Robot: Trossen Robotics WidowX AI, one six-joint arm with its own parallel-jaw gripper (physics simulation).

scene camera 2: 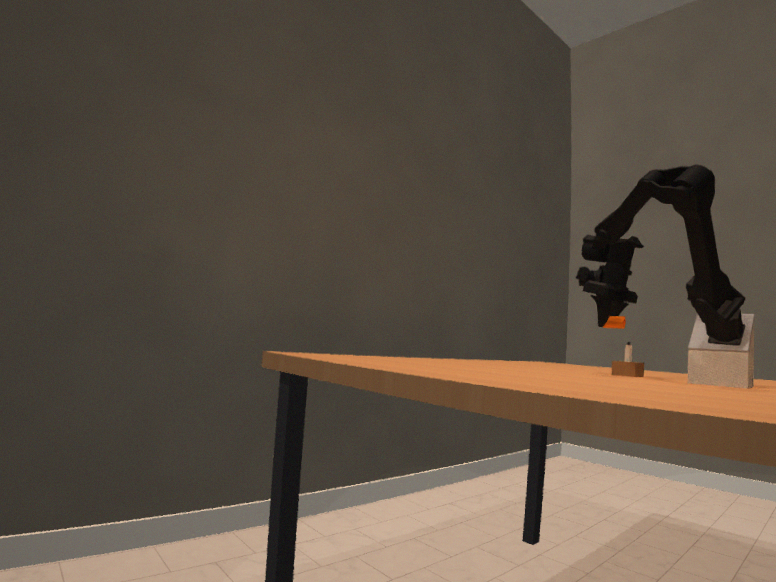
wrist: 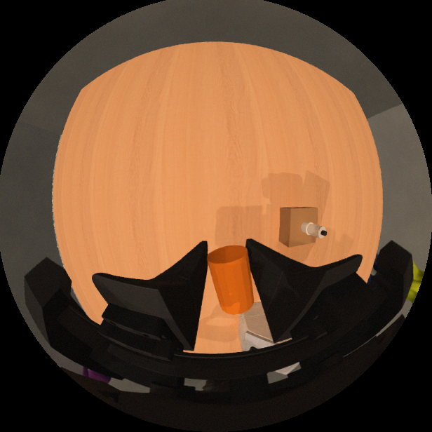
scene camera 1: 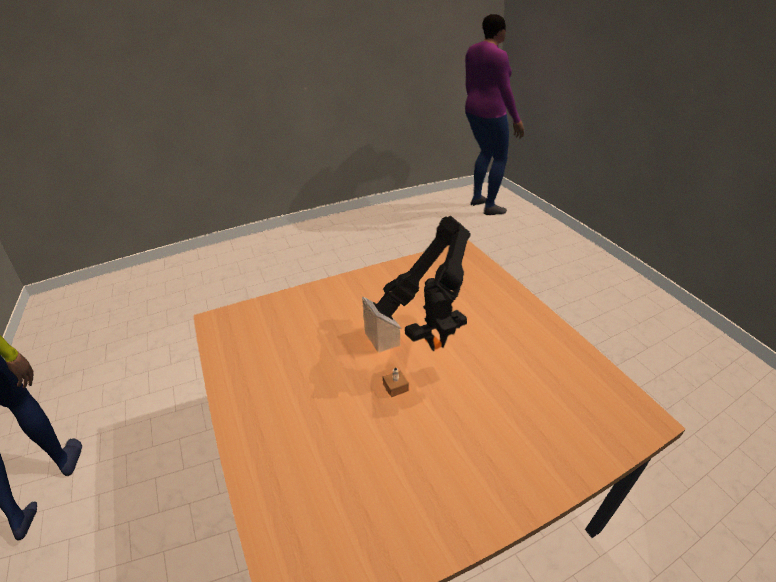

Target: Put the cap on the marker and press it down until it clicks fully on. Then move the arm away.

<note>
I see my gripper, an orange cap and a brown block.
My gripper is seen too in the wrist view and in scene camera 1.
</note>
